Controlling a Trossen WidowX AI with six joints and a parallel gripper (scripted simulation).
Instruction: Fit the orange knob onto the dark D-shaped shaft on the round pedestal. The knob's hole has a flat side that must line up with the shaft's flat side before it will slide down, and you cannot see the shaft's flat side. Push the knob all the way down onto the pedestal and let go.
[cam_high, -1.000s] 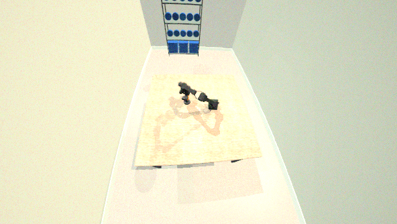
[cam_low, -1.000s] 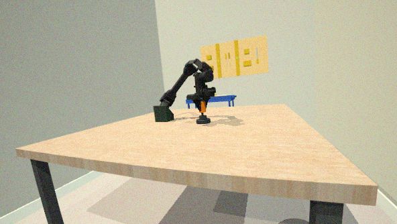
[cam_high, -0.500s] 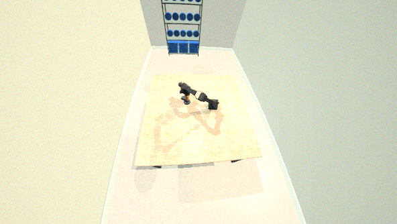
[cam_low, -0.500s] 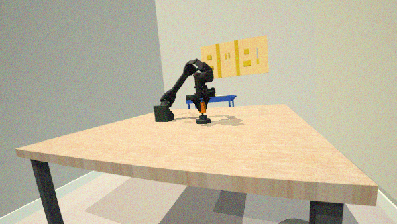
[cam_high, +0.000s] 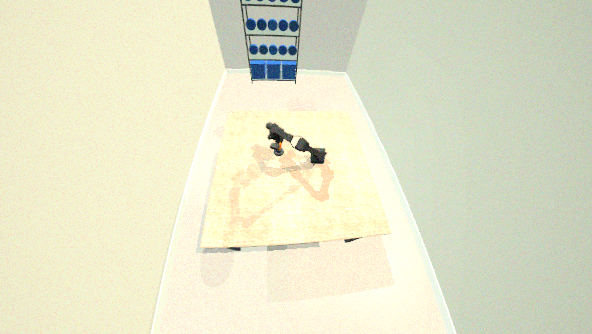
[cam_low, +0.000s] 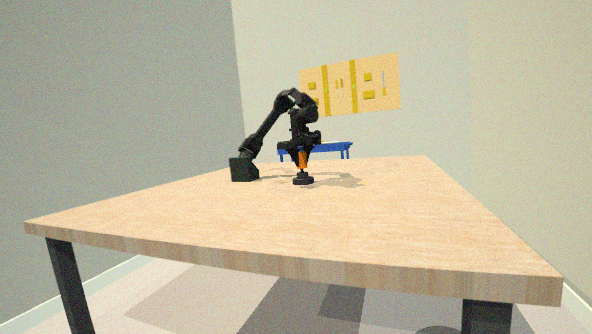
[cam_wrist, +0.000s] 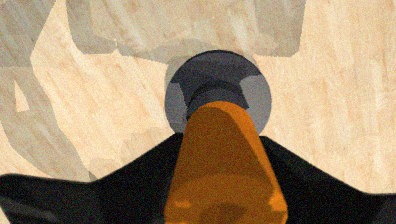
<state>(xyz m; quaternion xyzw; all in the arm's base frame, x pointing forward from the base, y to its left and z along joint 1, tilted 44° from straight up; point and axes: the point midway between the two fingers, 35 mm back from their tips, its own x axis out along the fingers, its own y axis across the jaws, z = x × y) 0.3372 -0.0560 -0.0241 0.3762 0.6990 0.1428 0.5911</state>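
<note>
Right now my gripper tip is 2 cm below the orange knob. From my gripper tip the other things lie so: pedestal (4 cm below).
</note>
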